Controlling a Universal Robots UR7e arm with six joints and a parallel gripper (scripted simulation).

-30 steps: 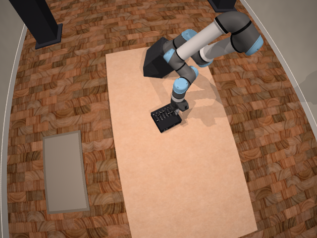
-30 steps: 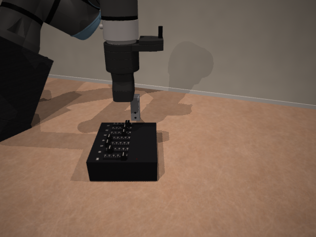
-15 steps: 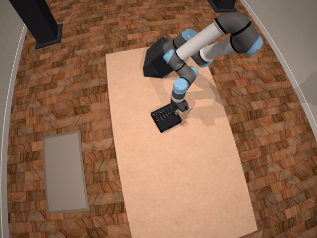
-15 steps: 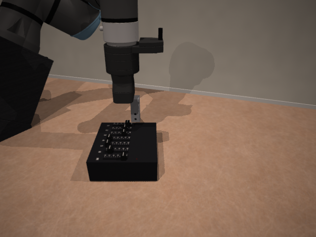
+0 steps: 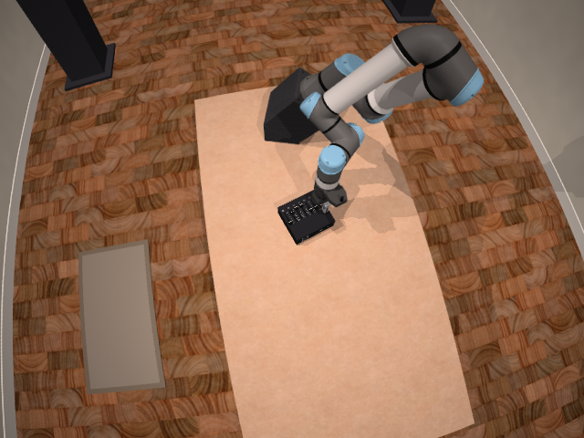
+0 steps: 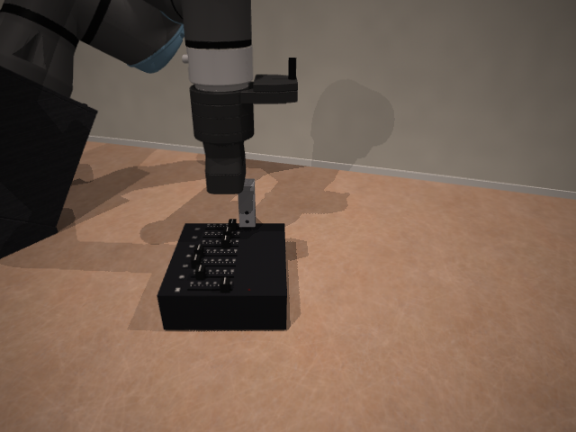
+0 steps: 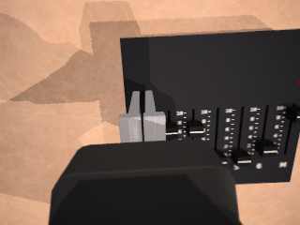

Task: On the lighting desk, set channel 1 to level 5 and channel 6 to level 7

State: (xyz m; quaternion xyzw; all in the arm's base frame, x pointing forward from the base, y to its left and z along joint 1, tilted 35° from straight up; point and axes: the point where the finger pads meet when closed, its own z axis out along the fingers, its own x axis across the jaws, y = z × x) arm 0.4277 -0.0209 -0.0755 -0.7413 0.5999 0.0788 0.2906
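The channel 1 fader cap lies 2 cm behind my hand, 1 cm to the right of it and 1 cm below it. The rest, counted from my hand: channel 2 fader cap 2 cm behind, 3 cm to the right, 1 cm below; channel 4 fader cap 4 cm behind, 8 cm to the right, 1 cm below; channel 3 fader cap 1 cm behind, 5 cm to the right, 1 cm below.
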